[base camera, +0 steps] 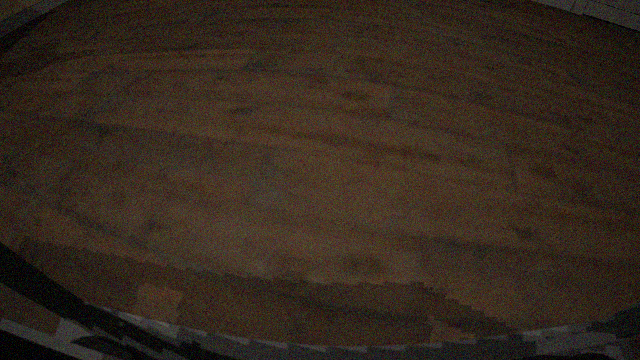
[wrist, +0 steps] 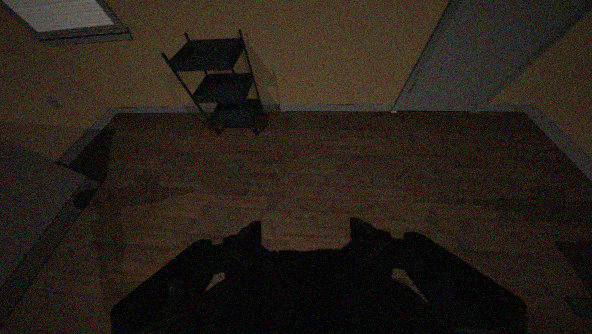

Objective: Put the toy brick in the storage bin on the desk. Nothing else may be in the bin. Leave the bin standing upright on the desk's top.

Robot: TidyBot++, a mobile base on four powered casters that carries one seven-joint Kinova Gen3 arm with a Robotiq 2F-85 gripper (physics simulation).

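Frame: origin at the arm's base, x back, y up, z left, level; metres.
Seen in the pictures: gripper, fingertip midpoint: [wrist: 305, 229].
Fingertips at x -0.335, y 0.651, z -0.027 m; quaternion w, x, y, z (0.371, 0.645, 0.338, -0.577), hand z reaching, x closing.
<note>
A point is followed by its place in that frame.
My gripper [wrist: 305, 229] @(x -0.335, y 0.651, z -0.027 m) is open in the wrist view, with its two dark fingers wide apart and wooden floor showing between the tips. The toy brick and the storage bin do not show in either view. A grey flat top [wrist: 32, 200] @(x -0.885, y -0.082, z 1.782 m) cuts in at the left edge of the wrist view, with a dark shadow and a dark foot by it. I cannot tell whether it is the desk. The pictures are dark and grainy.
A black three-shelf rack [wrist: 207, 54] @(x -1.787, y 0.266, z 0.522 m) stands against the far wall, left of centre. A grey door [wrist: 470, 55] @(x -1.505, y 0.154, z -1.535 m) is at the right of that wall. A window [wrist: 70, 15] @(x -2.113, y 0.533, z 1.507 m) is at the upper left. A dark shape [wrist: 577, 260] shows at the right edge.
</note>
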